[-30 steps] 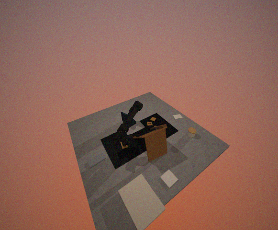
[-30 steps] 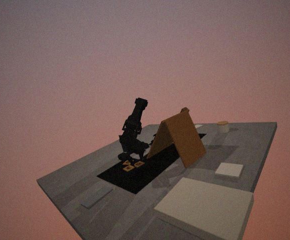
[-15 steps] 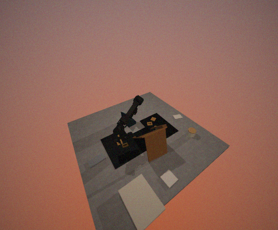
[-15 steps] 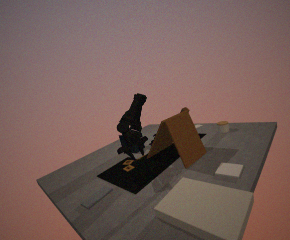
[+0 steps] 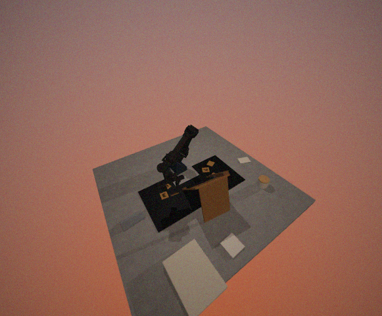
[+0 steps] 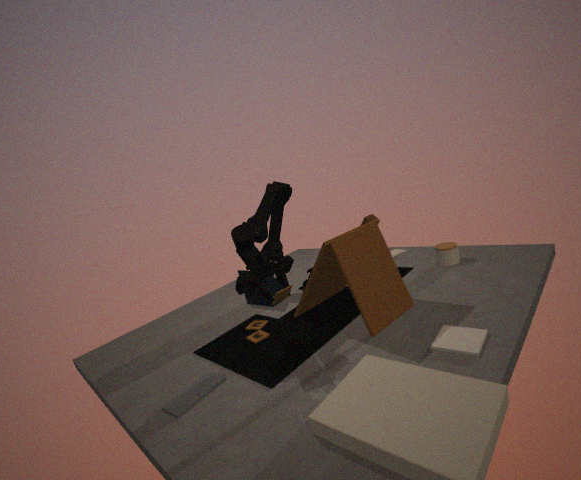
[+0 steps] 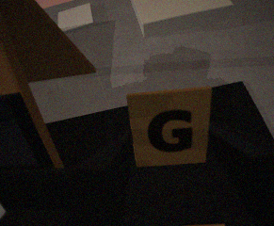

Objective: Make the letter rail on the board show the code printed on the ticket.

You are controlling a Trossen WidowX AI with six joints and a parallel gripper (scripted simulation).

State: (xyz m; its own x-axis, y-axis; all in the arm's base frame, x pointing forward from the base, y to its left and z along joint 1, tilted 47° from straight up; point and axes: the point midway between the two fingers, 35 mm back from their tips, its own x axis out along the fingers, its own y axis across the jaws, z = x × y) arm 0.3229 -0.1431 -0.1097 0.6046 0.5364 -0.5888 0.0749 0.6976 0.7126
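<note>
My gripper tip is 230 mm to the right of the white ticket, 60 mm above it and 40 mm past it. From my gripper tip the other things lie so: black mat (190 mm to the left, 140 mm below, 140 mm behind); then flat grey plate (300 mm to the right, 140 mm below, 50 mm behind); then large white slab (420 mm ahead, 120 mm below, 100 mm to the right).
</note>
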